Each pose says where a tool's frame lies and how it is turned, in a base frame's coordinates. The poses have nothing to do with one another.
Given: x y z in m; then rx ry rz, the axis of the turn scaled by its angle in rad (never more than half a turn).
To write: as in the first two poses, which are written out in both.
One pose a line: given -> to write
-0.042 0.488 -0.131 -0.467 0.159 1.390 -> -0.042 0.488 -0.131 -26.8 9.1 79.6
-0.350 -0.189 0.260 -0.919 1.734 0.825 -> -0.350 -0.189 0.260 -52.7 99.4 47.3
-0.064 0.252 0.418 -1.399 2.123 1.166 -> -0.064 0.252 0.418 -80.2 121.6 66.8
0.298 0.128 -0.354 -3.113 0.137 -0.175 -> 0.298 0.128 -0.354 -178.4 7.8 -10.0
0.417 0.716 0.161 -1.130 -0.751 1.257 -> 0.417 0.716 0.161 -64.7 -43.0 72.0
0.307 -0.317 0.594 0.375 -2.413 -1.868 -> 0.307 -0.317 0.594 21.5 -138.3 -107.0
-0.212 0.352 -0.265 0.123 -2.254 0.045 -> -0.212 0.352 -0.265 7.0 -129.1 2.6
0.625 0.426 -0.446 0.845 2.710 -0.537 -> 0.625 0.426 -0.446 48.4 155.3 -30.8
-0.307 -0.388 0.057 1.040 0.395 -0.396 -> -0.307 -0.388 0.057 59.6 22.6 -22.7
